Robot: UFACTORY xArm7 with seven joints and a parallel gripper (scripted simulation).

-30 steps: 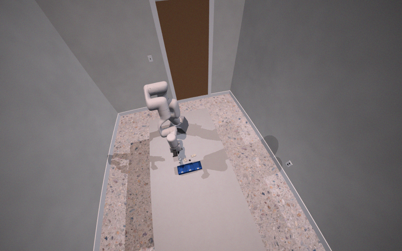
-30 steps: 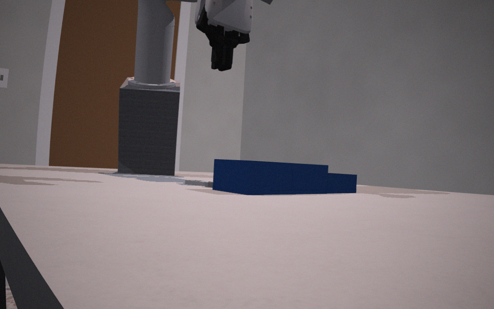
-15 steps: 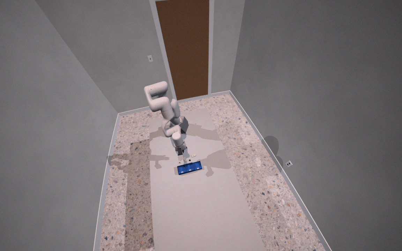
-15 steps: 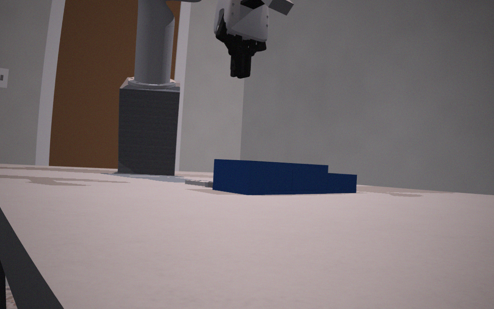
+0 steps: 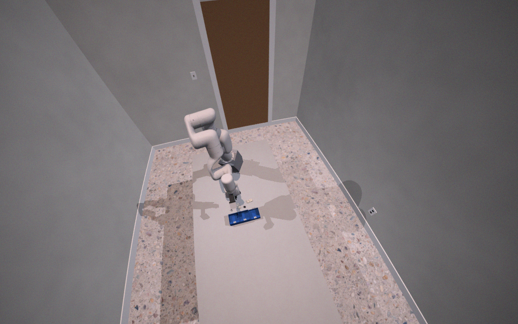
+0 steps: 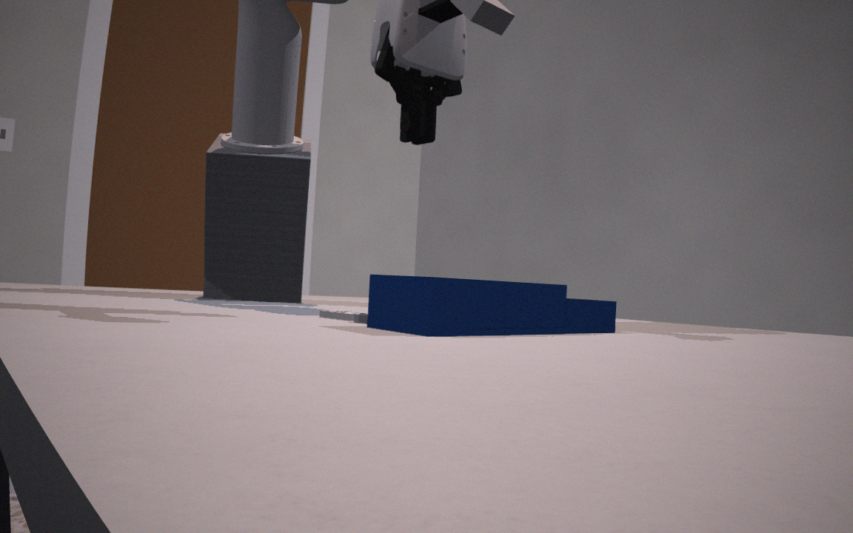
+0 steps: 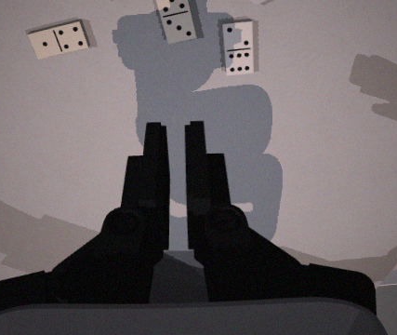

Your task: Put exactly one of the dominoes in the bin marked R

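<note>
My gripper is now 10 cm short of the blue bin, 4 cm to the right of it and 18 cm above it. From my hand the other things lie so: white domino (4 cm behind, 10 cm to the left, 20 cm below); then grey hex nut (2 cm ahead, 6 cm to the right, 20 cm below).
</note>
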